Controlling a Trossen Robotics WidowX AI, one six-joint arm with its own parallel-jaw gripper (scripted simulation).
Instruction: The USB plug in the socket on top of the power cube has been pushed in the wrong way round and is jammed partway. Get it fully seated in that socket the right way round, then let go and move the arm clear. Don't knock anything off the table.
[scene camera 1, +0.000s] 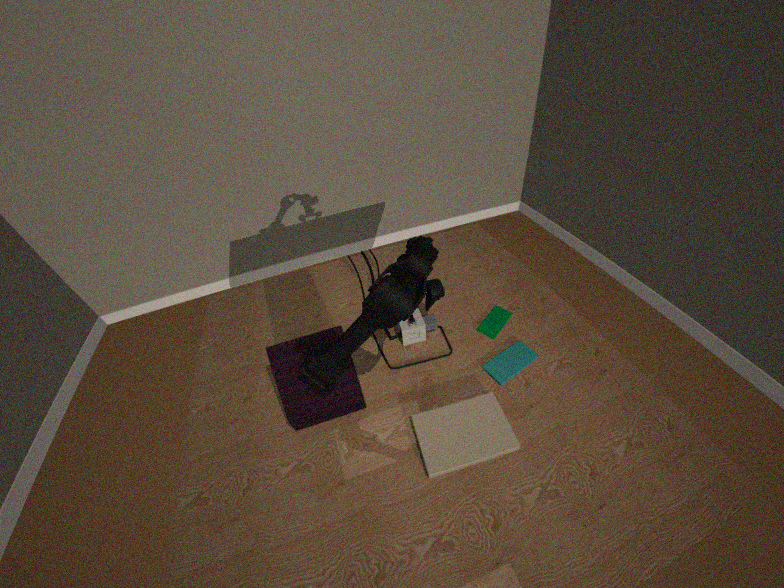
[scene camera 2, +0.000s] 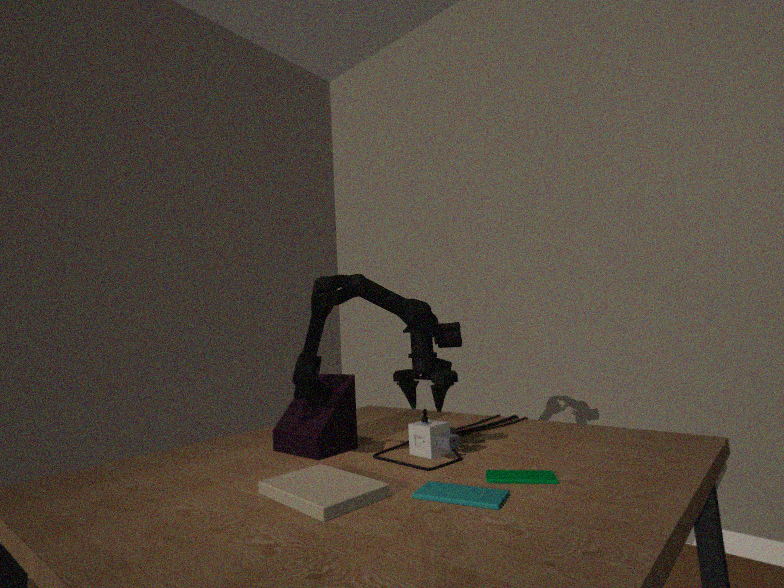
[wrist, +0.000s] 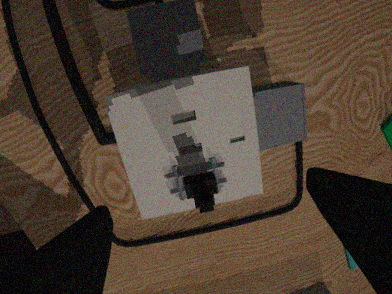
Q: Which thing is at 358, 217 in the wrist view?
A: The gripper.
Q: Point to the gripper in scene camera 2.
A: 426, 410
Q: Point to a green card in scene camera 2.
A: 493, 476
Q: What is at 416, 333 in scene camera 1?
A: A white power cube.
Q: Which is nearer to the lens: the teal card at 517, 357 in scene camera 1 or the beige slab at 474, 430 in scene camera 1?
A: The beige slab.
